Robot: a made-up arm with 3 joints. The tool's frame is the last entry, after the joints.
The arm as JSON. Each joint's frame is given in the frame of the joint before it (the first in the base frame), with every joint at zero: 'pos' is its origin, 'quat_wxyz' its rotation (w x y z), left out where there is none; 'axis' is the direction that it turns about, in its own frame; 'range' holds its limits. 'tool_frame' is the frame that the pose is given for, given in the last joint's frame.
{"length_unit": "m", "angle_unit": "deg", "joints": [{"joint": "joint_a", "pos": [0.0, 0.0, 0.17], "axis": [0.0, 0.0, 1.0], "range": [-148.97, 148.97]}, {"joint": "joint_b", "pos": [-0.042, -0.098, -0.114], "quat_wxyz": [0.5, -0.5, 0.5, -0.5], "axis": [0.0, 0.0, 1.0], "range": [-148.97, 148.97]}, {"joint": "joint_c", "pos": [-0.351, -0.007, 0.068], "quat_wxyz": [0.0, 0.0, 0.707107, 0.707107], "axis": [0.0, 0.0, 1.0], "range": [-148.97, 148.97]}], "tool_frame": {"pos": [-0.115, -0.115, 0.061], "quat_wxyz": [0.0, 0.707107, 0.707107, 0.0]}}
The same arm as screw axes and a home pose.
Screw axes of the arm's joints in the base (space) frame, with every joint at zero. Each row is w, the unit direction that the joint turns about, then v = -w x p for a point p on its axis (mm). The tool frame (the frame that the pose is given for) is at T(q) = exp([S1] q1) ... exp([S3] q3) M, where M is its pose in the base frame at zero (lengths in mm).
S1 = (0, 0, 1, 0.0, 0.0, 0.0)
S2 = (1, 0, 0, 0.0, 56.0, 98.0)
S3 = (0, 0, -1, -253.0, 26.0, 0.0)
M: xyz -89.0 138.0 2.0 (mm) rpy 0.00 0.00 0.00 (deg, as in URDF)
Joint limits (deg, base to tool): -148.97..148.97 -148.97..148.97 -148.97..148.97

